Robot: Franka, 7 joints.
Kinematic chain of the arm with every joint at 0, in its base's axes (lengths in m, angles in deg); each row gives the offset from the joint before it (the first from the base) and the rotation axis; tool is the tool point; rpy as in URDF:
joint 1: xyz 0 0 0.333 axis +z
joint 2: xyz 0 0 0 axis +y
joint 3: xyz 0 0 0.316 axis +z
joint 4: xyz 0.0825 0 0 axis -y
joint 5: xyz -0.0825 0 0.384 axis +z
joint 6: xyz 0 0 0 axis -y
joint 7: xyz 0.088 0 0 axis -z
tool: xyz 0 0 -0.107 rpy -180 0 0
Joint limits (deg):
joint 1: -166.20..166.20
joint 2: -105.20..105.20
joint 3: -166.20..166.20
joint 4: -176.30..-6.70
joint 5: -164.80..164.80
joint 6: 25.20..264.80
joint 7: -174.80..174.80
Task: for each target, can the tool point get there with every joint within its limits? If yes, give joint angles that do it. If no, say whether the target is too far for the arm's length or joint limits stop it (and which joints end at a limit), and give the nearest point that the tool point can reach.
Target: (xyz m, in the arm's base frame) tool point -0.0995 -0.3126 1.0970
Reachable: yes | joints 5.88 4.16 -133.68 -44.69 -63.11 176.85 -39.34
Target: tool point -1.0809 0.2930 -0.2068
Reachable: no: too far | nearest point -0.7459 0.2022 -0.0395 | short by 0.385 m
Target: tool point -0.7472 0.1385 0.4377
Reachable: yes | joints -34.19 -77.89 -105.04 -25.41 17.37 76.66 48.88
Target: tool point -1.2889 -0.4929 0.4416
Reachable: no: too far | nearest point -0.7988 -0.3055 0.4003 | short by 0.526 m
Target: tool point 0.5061 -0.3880 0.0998
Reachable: yes | joints -50.85 83.73 28.77 -33.99 -6.20 44.17 -72.75
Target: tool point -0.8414 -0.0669 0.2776
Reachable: yes | joints -16.35 -81.34 -121.15 -37.95 32.37 134.97 -104.81
